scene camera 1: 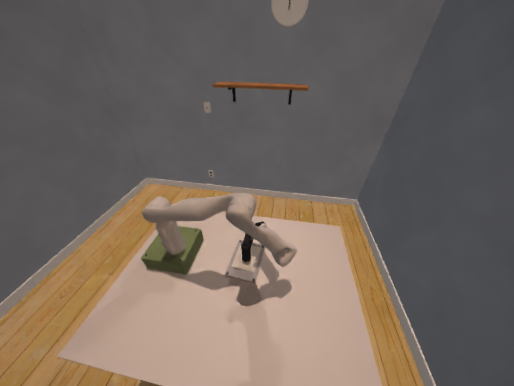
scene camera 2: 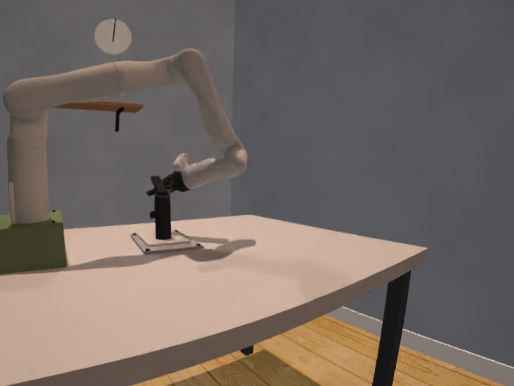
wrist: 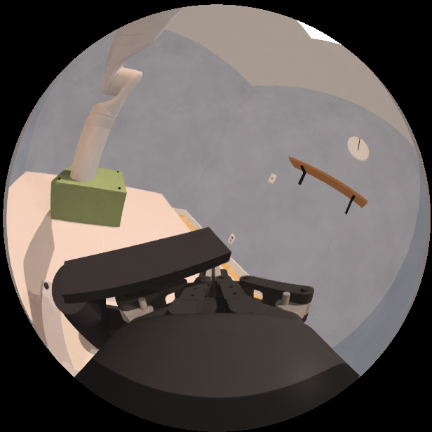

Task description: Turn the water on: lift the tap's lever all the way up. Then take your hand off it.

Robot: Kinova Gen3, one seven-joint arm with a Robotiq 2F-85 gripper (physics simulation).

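Observation:
Visible here: my gripper [wrist: 213, 273]; also a black lever [wrist: 79, 288].

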